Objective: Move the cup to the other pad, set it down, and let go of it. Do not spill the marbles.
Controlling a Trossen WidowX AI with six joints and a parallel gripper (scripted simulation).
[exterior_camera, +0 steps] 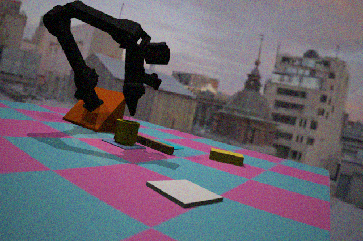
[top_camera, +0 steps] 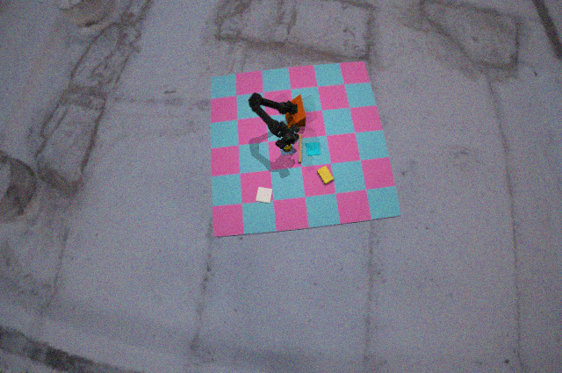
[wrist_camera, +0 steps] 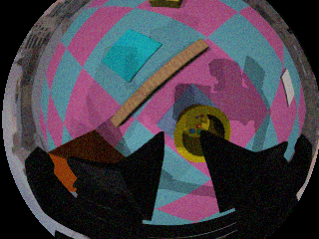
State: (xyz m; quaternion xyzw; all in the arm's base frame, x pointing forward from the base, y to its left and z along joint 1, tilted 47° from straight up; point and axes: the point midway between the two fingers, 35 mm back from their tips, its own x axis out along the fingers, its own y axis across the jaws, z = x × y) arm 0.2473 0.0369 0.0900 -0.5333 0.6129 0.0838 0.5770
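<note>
My gripper tip is 60 mm above the cup, 30 mm to the left of it and 10 mm short of it. The rest, counted from my gripper tip: tan bar 90 mm below, 70 mm to the left, 20 mm ahead; pale blue pad 100 mm below, 20 mm to the right, 10 mm ahead; cyan pad 160 mm to the left, 100 mm below, 20 mm ahead.
</note>
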